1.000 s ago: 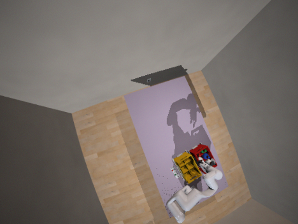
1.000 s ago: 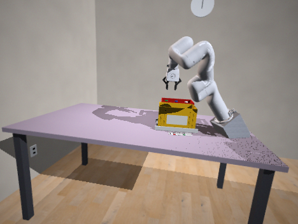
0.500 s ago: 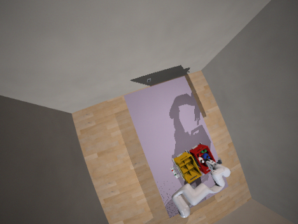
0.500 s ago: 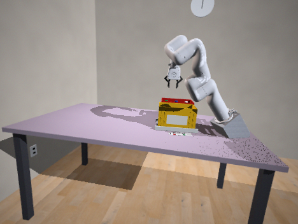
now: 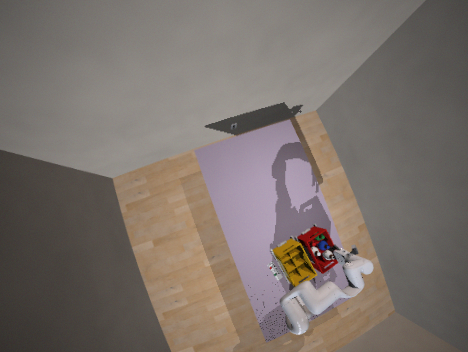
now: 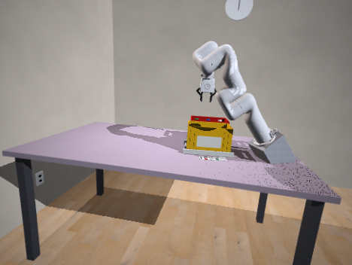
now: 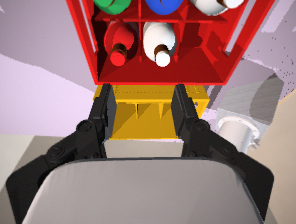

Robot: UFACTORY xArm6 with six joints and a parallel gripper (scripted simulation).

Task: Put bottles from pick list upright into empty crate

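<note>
My hand is 7 cm short of the green-label bottle, 3 cm to the left of it and 23 cm above it. Also, from my hand: red crate 3 cm behind, 2 cm to the right, 23 cm below; blue-label bottle 1 cm behind, 6 cm to the right, 23 cm below; white bottle 10 cm behind, 10 cm to the right, 23 cm below.
</note>
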